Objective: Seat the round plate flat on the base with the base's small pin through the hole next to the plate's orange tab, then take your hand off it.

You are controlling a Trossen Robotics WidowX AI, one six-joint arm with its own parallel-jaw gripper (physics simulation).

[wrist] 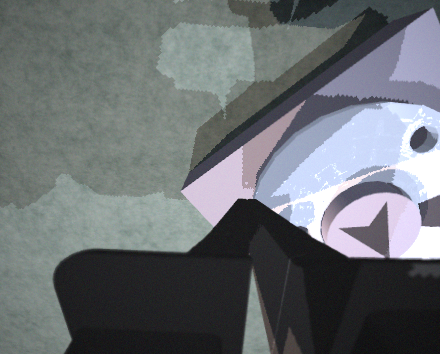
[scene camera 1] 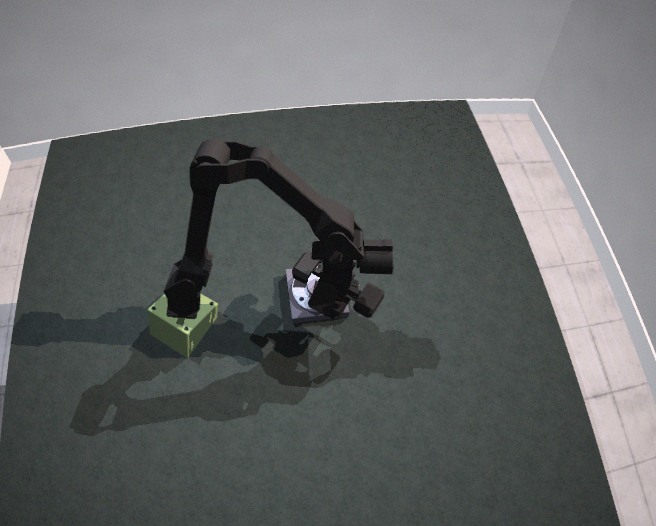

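Observation:
The square lilac base lies on the dark floor. The pale round plate lies on it, around the base's round centre boss with a dark arrow mark. A dark gap shows along the boss's upper left side. One plate hole shows; a dark spot shows partly behind the fingertips in the wrist view. The orange tab and the small pin cannot be made out, and I cannot tell whether the plate is fully flat. My gripper is shut and empty, its tips over the plate's edge.
A yellow-green block stands under the arm's foot, left of the base in the scene view. The arm arches from there to the base and hides part of the plate. Pale tiles border the dark floor covering on the right.

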